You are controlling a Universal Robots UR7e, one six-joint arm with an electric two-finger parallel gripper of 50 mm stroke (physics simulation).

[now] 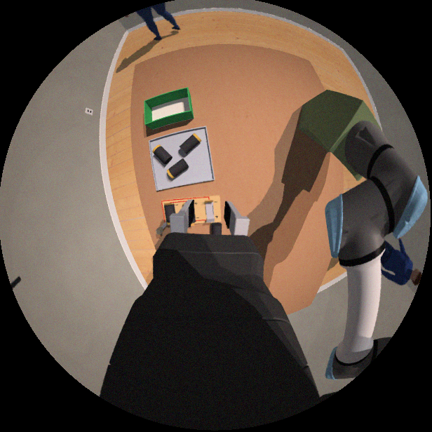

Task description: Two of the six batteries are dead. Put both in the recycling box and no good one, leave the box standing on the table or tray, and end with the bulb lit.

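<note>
My gripper [209,208] is open and empty, above the battery holder board [201,204]. A dark battery [170,212] lies in the left part of the board; the area beside it is partly hidden by my left finger. A pale empty slot [209,212] shows between the fingers. Another dark battery [216,229] shows partly, low between the fingers, near the board's front edge. Three black batteries with yellow-orange ends, one [162,154] at left, one [190,144] at upper right and one [178,169] lower, lie on the grey tray [201,170]. The green recycling box [171,121] stands upright and empty behind the tray. No lit bulb can be made out.
A small grey lever [161,228] sticks out at the board's left front corner. The robot's own arm [364,215] and a green block [332,117] are at the right, casting a long shadow on the table [240,100]. People's legs show beyond the table.
</note>
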